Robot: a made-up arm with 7 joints. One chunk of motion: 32 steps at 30 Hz.
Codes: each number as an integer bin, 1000 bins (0 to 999) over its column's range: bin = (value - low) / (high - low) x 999, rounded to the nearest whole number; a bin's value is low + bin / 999 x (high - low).
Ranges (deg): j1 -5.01..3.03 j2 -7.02..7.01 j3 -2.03..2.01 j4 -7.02..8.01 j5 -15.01..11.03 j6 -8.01..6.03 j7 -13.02..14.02
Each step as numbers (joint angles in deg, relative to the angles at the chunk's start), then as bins.
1 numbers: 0.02 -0.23 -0.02 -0.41 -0.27 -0.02 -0.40
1 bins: 625 483 497 439 565 569 466
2 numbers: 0.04 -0.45 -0.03 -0.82 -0.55 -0.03 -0.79
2 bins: 627 468 495 412 555 568 452
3 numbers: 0.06 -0.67 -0.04 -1.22 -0.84 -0.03 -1.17
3 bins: 630 452 492 386 544 568 438
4 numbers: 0.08 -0.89 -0.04 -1.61 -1.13 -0.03 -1.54
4 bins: 632 436 492 360 532 568 424
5 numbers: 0.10 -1.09 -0.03 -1.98 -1.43 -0.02 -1.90
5 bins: 635 422 495 335 521 569 411
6 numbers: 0.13 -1.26 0.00 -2.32 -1.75 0.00 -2.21
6 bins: 639 410 502 312 509 570 399
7 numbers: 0.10 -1.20 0.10 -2.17 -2.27 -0.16 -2.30
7 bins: 635 414 527 322 489 559 396
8 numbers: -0.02 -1.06 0.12 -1.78 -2.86 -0.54 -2.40
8 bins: 620 424 532 348 466 532 392
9 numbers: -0.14 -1.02 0.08 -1.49 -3.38 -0.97 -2.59
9 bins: 605 427 522 368 446 501 385
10 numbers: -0.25 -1.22 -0.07 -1.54 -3.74 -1.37 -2.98
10 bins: 591 413 485 364 432 472 371
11 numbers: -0.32 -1.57 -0.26 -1.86 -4.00 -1.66 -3.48
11 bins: 583 388 438 343 422 452 352
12 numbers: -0.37 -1.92 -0.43 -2.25 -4.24 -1.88 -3.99
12 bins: 577 363 396 317 413 436 334
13 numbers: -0.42 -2.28 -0.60 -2.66 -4.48 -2.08 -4.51
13 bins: 570 338 354 290 404 422 314
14 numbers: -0.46 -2.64 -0.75 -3.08 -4.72 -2.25 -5.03
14 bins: 565 312 317 262 395 410 295
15 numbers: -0.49 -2.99 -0.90 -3.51 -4.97 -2.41 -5.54
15 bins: 562 287 279 233 385 398 276
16 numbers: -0.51 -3.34 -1.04 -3.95 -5.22 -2.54 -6.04
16 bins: 559 262 245 204 376 389 258
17 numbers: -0.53 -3.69 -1.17 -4.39 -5.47 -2.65 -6.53
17 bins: 557 237 213 175 366 381 240
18 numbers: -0.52 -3.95 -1.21 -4.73 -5.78 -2.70 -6.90
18 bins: 558 219 203 152 354 378 226
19 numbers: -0.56 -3.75 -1.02 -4.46 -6.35 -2.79 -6.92
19 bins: 553 233 250 170 332 371 225
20 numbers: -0.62 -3.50 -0.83 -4.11 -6.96 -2.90 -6.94
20 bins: 545 251 297 193 309 364 225
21 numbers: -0.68 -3.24 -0.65 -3.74 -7.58 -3.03 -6.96
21 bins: 538 269 341 218 285 354 224
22 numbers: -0.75 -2.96 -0.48 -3.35 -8.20 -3.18 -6.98
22 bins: 529 289 383 244 261 344 223
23 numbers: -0.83 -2.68 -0.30 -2.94 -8.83 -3.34 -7.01
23 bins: 519 309 428 271 237 332 222
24 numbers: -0.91 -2.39 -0.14 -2.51 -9.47 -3.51 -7.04
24 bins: 509 330 467 300 213 320 221
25 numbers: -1.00 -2.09 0.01 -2.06 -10.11 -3.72 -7.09
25 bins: 498 351 504 330 188 305 219
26 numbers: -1.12 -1.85 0.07 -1.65 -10.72 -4.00 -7.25
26 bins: 483 368 519 357 165 285 213
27 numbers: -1.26 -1.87 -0.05 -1.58 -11.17 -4.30 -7.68
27 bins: 466 367 490 362 147 264 197
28 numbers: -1.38 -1.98 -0.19 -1.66 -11.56 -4.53 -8.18
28 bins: 451 359 455 356 132 248 179
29 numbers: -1.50 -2.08 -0.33 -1.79 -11.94 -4.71 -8.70
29 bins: 436 352 420 348 118 235 160
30 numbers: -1.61 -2.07 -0.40 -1.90 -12.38 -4.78 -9.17
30 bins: 422 352 403 340 101 230 142
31 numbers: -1.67 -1.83 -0.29 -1.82 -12.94 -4.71 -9.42
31 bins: 415 370 430 346 79 235 133
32 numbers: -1.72 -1.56 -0.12 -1.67 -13.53 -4.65 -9.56
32 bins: 409 389 472 356 57 239 128
